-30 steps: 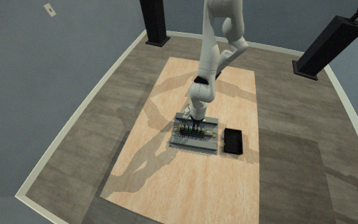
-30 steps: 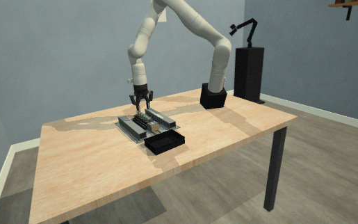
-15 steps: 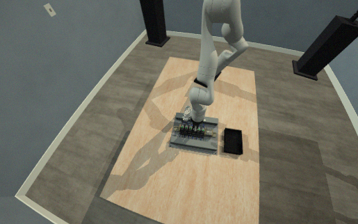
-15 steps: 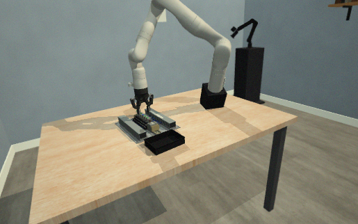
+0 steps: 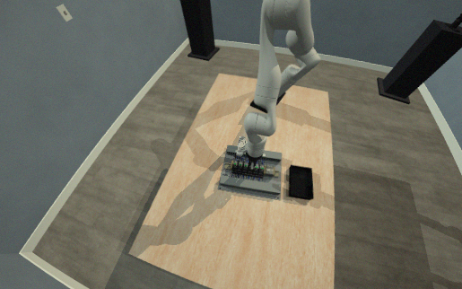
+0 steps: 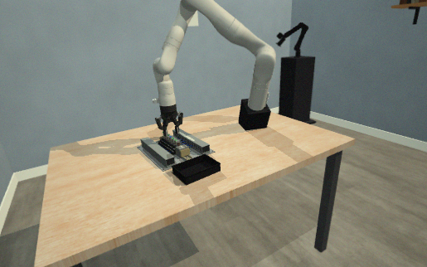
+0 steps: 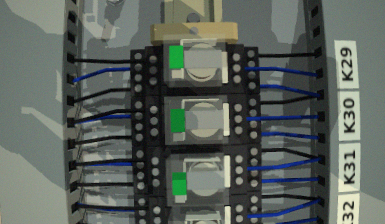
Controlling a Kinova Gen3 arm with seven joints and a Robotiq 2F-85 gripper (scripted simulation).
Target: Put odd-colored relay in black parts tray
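Right now the grey relay panel is 7 cm below my hand and 1 cm to the left of it. From my hand the other things lie so: black parts tray (26 cm to the left, 7 cm below, 3 cm behind).
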